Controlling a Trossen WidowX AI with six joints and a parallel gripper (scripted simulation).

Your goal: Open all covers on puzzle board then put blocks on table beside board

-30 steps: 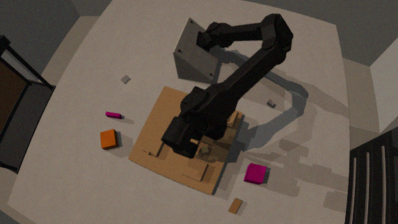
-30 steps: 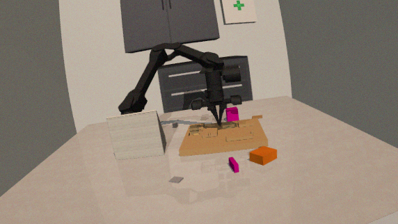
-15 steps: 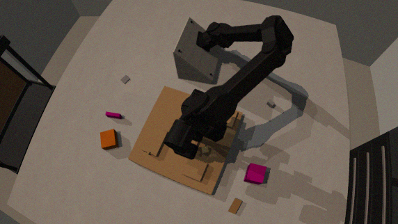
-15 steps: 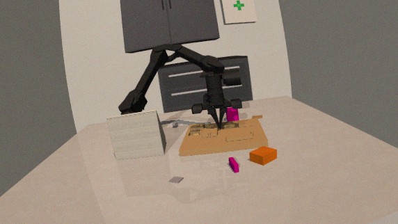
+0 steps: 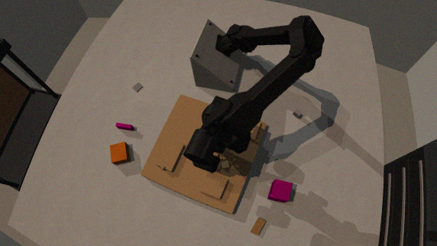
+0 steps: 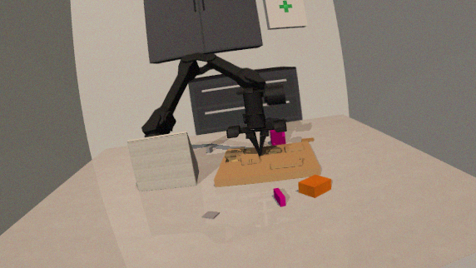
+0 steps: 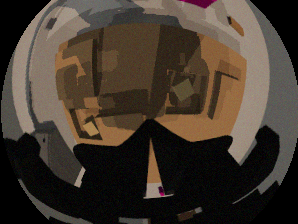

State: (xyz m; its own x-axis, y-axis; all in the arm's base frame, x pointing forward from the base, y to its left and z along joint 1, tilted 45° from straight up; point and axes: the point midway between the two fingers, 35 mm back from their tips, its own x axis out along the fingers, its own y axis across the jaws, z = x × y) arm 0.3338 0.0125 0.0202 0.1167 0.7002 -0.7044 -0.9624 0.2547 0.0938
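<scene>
The tan puzzle board lies 30 mm to the right of my gripper tip and 20 mm ahead of it. Round my gripper tip: grey block (240 mm to the left, 150 mm behind, 10 mm below); magenta cube (190 mm to the left, 120 mm ahead); brown tile (220 mm ahead, 140 mm to the left, 20 mm below).
</scene>
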